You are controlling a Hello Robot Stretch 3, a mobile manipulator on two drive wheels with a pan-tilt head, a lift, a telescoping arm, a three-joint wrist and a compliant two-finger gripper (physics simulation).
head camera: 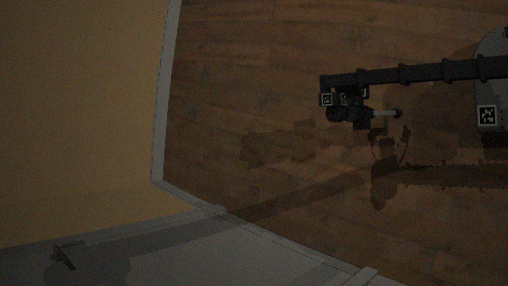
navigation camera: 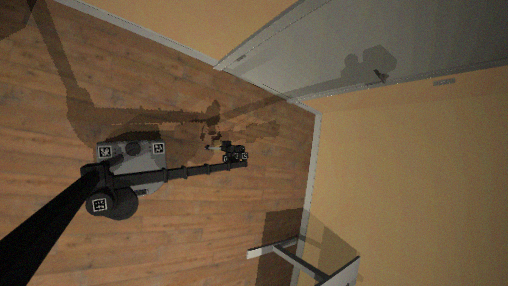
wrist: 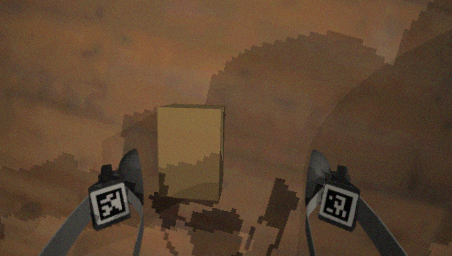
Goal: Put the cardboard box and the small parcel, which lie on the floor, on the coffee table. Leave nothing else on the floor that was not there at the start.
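Pixels of known places: gripper, fingertip midpoint: (navigation camera: 215, 146) (wrist: 224, 169); robot's base, link origin: (navigation camera: 132, 148).
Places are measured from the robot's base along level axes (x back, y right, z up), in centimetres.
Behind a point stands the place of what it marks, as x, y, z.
Note:
A small tan box (wrist: 190, 150) @(2.4, 55.1, 5.0), which looks like the small parcel, lies on the floor in the wrist view. It is left of the middle between the fingertips, closer to the left one, with part of its top in shadow. A bit of tan (navigation camera: 217, 143) @(0.0, 55.1, 5.1) shows beside the fingers in the navigation view. My gripper (head camera: 397, 113) (navigation camera: 207, 147) @(2.2, 51.5, 9.4) (wrist: 224, 169) @(2.2, 51.5, 9.4) is open, its fingers wide apart with nothing held. How high the fingertips are above the floor is hard to tell. A larger cardboard box cannot be made out, nor can I identify the coffee table.
My extended arm (head camera: 425, 71) @(10.5, 25.0, 44.7) (navigation camera: 195, 171) @(10.4, 24.7, 44.7) reaches out from the base (head camera: 492, 90) @(7.3, 10.9, 16.0) (navigation camera: 135, 165) @(8.5, 0.6, 16.0). A grey door (head camera: 200, 260) @(-47.2, 106.3, 44.9) (navigation camera: 320, 45) @(-52.6, 83.7, 74.5) and a tan wall (head camera: 80, 100) @(18.7, 179.8, 56.2) (navigation camera: 415, 165) @(23.1, 178.7, 103.3) meet the floor beyond the gripper. Part of a light-framed piece of furniture (navigation camera: 302, 265) @(108.8, 111.1, 39.8) stands by the wall.

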